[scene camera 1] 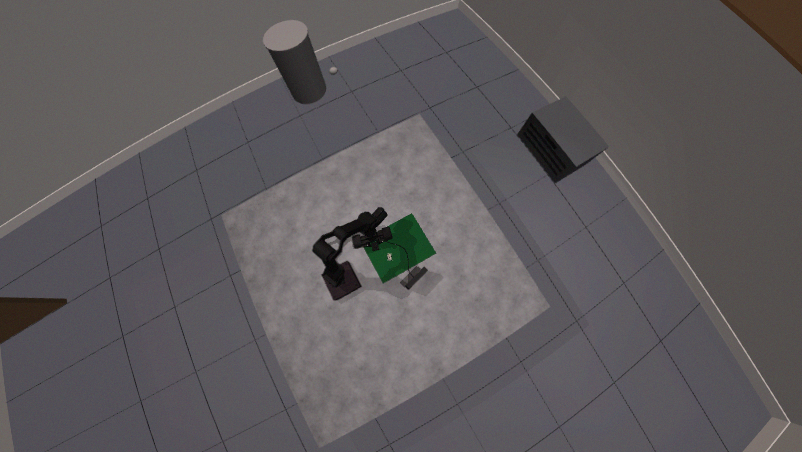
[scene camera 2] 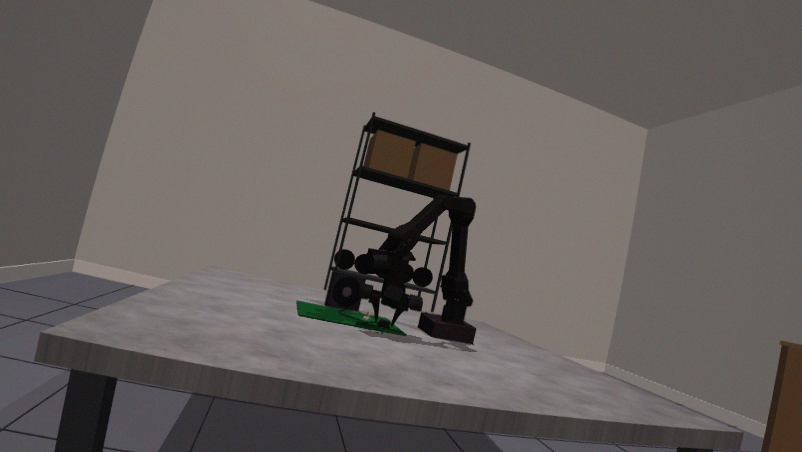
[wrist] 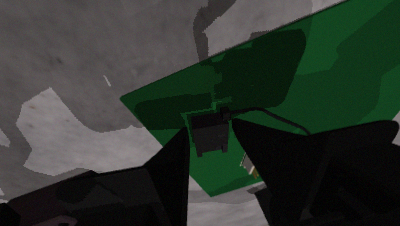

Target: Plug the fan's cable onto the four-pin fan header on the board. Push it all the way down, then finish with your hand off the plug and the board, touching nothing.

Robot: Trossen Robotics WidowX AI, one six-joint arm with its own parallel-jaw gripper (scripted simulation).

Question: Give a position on a black fan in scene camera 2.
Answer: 343, 287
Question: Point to a green board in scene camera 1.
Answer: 406, 232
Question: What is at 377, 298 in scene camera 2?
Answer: The gripper.
